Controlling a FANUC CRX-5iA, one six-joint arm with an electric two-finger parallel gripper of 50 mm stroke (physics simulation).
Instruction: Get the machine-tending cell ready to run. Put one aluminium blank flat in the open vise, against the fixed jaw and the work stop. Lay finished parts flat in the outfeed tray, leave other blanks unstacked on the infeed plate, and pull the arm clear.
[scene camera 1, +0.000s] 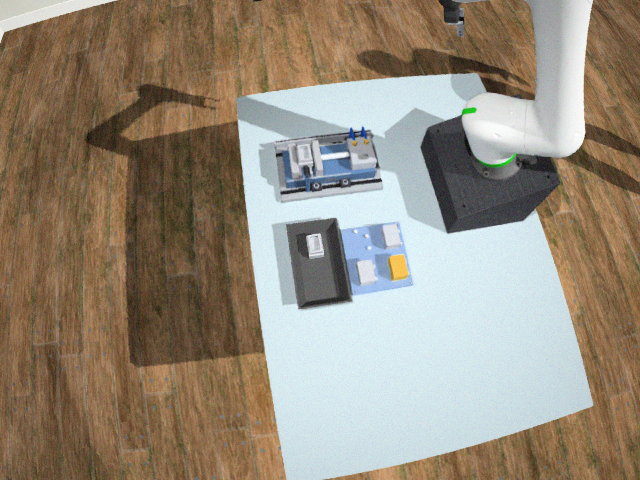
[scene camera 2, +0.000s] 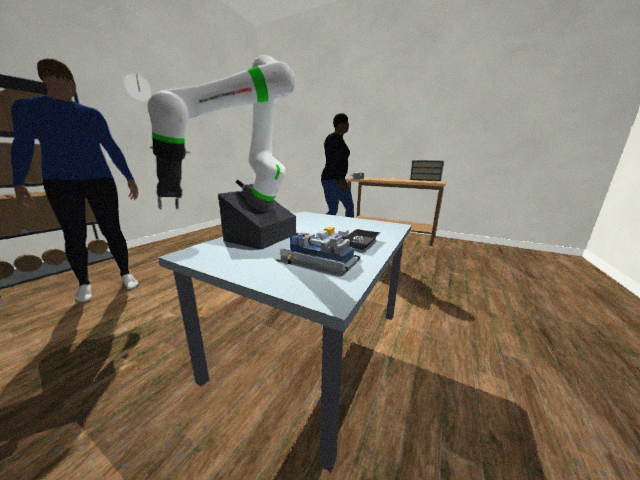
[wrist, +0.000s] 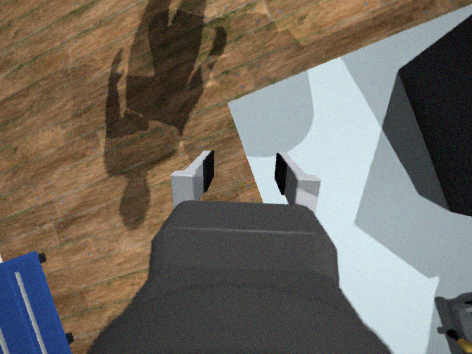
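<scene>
There is a dark outfeed tray (scene camera 1: 323, 281) that I can see, and with it a blue infeed plate (scene camera 1: 355, 245). I see a grey cylinder block (scene camera 1: 360, 149) too. My own gripper (scene camera 2: 168, 208) is visible, and it also appears in the wrist view (wrist: 244, 164).
</scene>
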